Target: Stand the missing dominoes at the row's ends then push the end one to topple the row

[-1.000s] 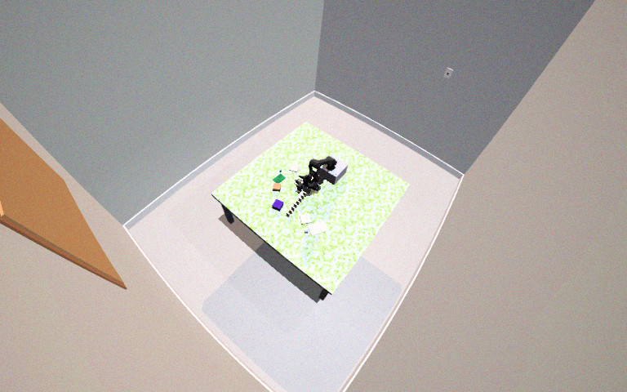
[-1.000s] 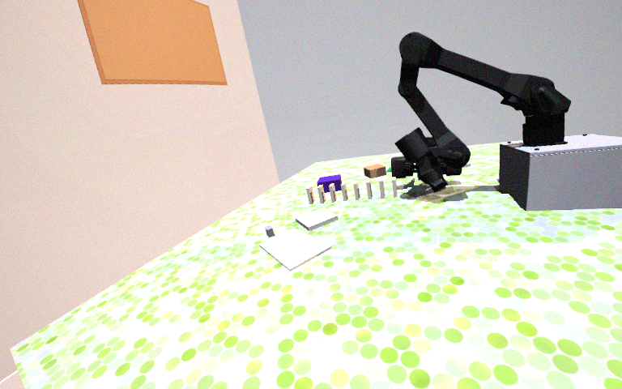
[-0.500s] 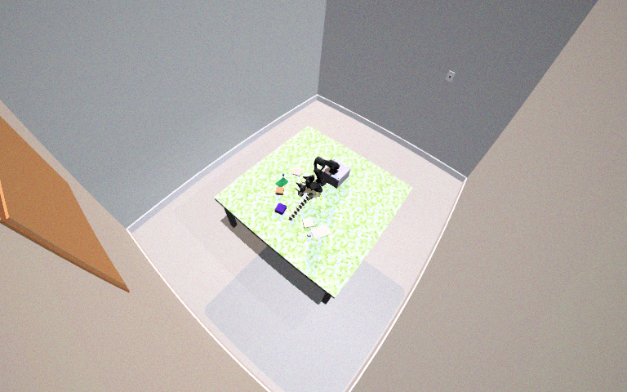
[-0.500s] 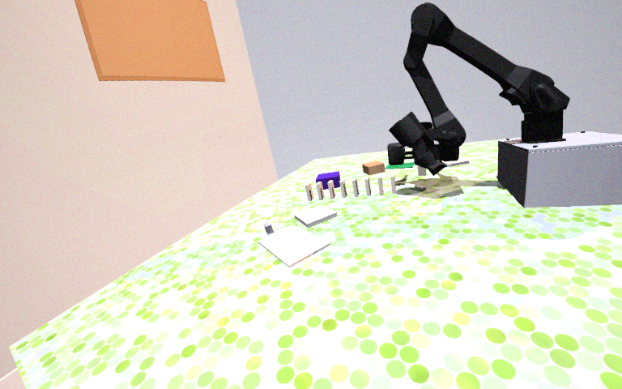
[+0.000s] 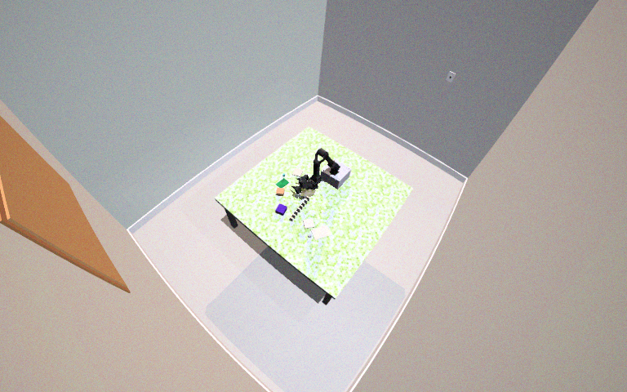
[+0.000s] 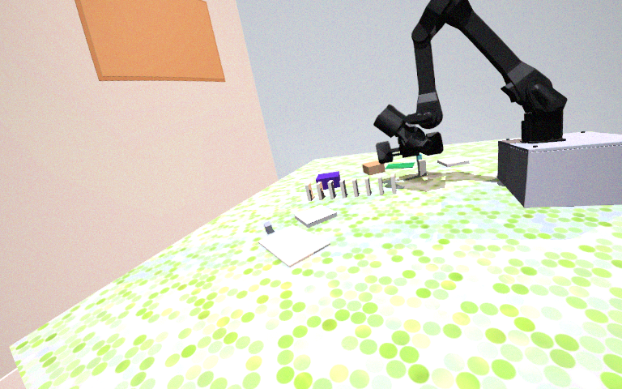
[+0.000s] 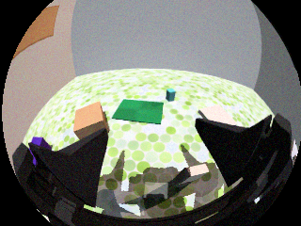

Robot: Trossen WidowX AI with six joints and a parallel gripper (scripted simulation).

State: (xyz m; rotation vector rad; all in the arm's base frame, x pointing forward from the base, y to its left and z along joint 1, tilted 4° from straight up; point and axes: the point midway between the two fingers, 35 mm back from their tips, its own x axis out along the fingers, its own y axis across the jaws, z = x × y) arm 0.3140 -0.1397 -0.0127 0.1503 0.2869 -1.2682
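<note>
The green flat piece is 50 mm ahead of my gripper tip, 100 mm to the right of it and 70 mm below it. Round my gripper tip: brown block 130 mm ahead, 30 mm to the right, 50 mm below; then beige tile 140 mm behind, 100 mm to the right, 60 mm below; then small teal cylinder 20 mm behind, 160 mm to the right, 50 mm below.
</note>
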